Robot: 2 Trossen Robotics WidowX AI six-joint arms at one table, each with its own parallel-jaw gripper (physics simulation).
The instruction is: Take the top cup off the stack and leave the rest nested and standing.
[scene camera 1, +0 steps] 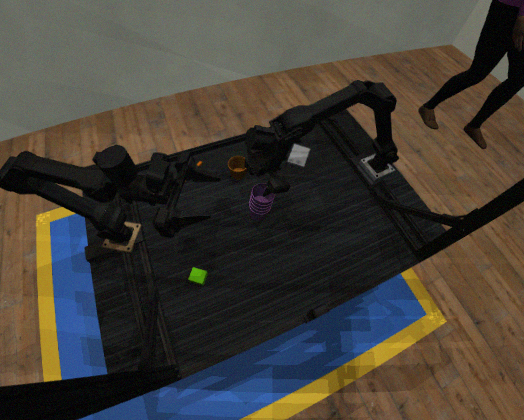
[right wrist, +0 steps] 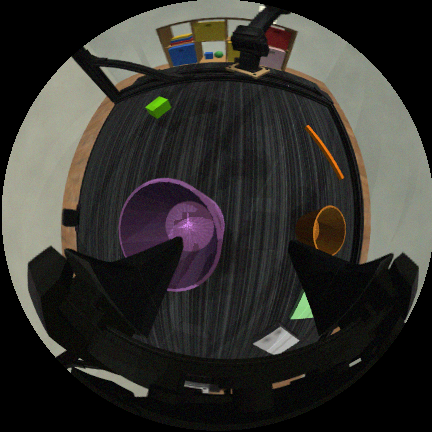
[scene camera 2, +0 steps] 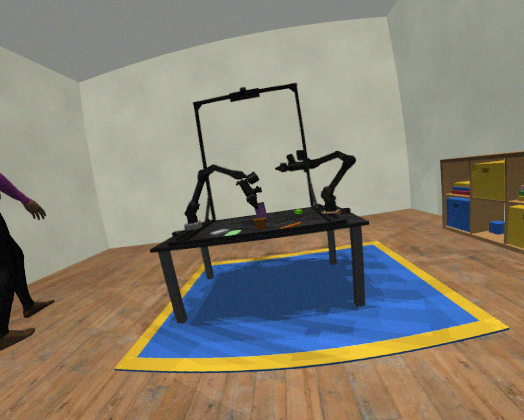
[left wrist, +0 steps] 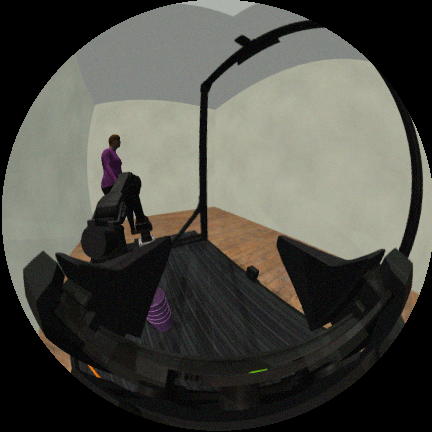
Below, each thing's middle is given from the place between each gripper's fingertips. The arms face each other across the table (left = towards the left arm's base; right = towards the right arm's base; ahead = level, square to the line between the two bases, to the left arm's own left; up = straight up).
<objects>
Right now my right hand is 14 cm short of the orange cup (right wrist: 324,228), 3 cm to the right of it and 8 cm above it.
My left gripper is now 310 mm short of the orange cup, 130 mm to the left of it and 320 mm above it.
</objects>
